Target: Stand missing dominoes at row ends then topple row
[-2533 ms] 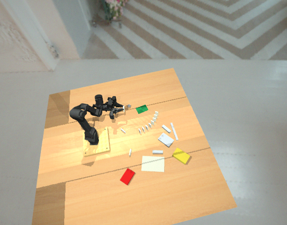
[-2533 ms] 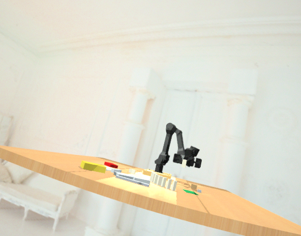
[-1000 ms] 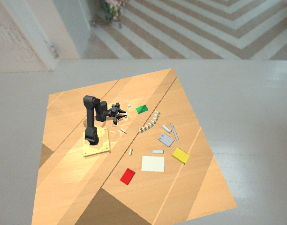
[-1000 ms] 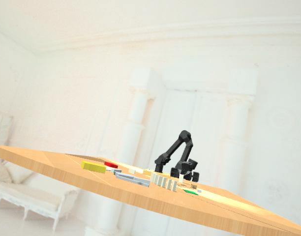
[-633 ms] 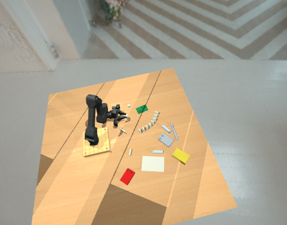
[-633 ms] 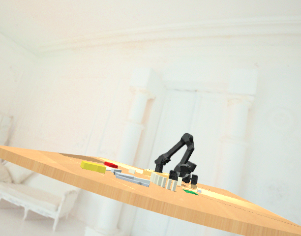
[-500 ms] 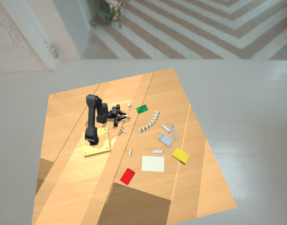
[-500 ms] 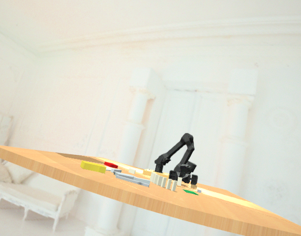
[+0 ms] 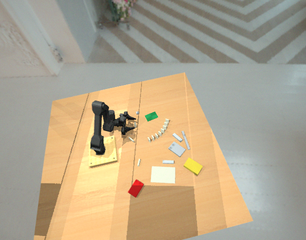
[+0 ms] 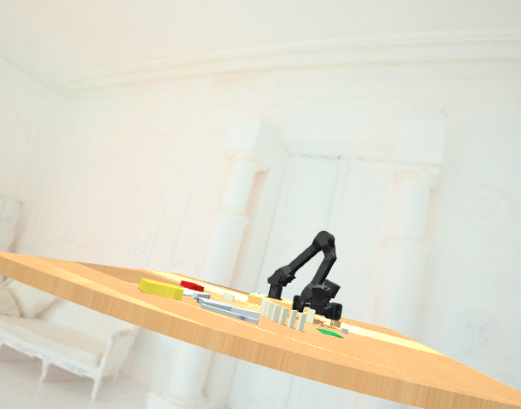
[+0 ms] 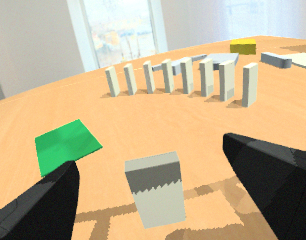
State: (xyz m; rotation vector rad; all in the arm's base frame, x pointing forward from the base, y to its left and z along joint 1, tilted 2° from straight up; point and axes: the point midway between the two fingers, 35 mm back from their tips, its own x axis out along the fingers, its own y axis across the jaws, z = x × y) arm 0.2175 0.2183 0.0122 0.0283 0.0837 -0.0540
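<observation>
The green tile is 12 cm ahead of my gripper tip, 9 cm to the left of it and 5 cm below it. From my gripper tip the other things lie so: grey cube 13 cm to the left, 4 cm below; tan block 14 cm behind, 8 cm to the left, 3 cm below; grey plate 31 cm ahead, 21 cm to the right, 4 cm below.
</observation>
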